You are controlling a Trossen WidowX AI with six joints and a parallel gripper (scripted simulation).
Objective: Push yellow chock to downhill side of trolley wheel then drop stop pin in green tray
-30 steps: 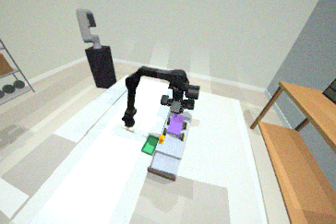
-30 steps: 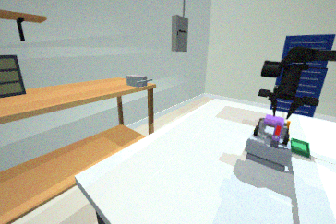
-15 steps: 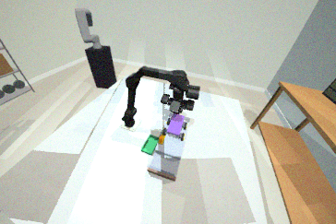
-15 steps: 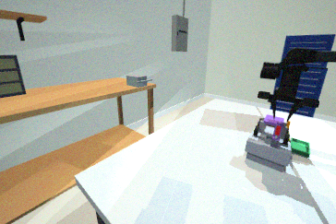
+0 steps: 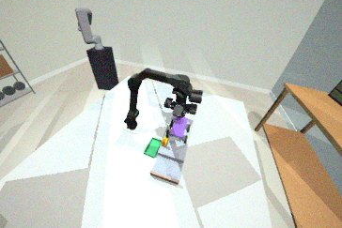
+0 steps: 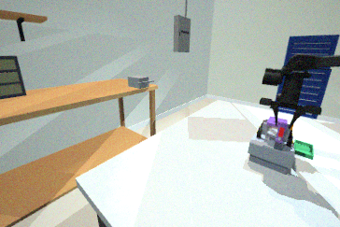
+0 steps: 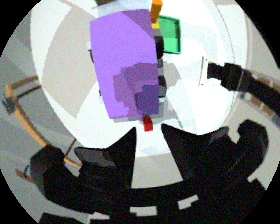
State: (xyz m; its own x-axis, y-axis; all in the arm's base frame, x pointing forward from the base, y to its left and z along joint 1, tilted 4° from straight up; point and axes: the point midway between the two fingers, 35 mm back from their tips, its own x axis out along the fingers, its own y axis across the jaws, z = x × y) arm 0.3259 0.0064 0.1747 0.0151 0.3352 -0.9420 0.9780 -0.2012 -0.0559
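The red-headed stop pin is 40 mm below my gripper tip and 10 mm to the left of it. From my gripper tip the other things lie so: chock: 160 mm to the right, 80 mm below, 70 mm behind; grey ramp: 120 mm below, 90 mm to the right; purple-topped trolley: 90 mm to the right, 50 mm below.
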